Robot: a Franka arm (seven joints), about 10 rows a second.
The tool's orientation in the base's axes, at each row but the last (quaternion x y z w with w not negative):
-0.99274, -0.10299, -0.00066, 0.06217
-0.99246, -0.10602, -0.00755, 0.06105
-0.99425, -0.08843, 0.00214, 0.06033
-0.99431, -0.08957, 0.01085, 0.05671
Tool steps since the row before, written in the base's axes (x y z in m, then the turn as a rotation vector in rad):
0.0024, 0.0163, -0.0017, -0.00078, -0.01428, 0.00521
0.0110, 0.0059, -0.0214, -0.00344, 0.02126, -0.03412
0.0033, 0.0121, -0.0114, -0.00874, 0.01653, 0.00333
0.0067, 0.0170, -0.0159, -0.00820, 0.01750, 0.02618
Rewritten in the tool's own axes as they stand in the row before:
0.0057, -0.0151, 0.0037, -0.00361, 0.01306, -0.00693
0.0114, -0.0008, 0.0220, 0.00014, -0.01727, 0.03647
0.0053, -0.0099, 0.0127, -0.00567, -0.01809, -0.00120
0.0098, -0.0136, 0.0175, -0.00523, -0.02156, -0.02381

